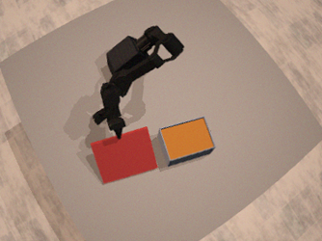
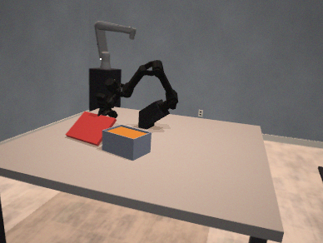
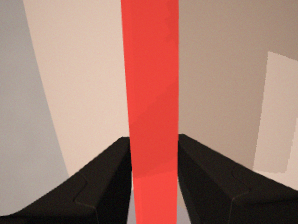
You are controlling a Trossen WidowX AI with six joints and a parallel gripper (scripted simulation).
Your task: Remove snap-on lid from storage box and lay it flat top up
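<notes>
My hand is 90 mm short of the red lid, 10 mm to the left of it and 70 mm above it. The rest, counted from my hand: storage box: 140 mm ahead, 250 mm to the left, 80 mm below.
</notes>
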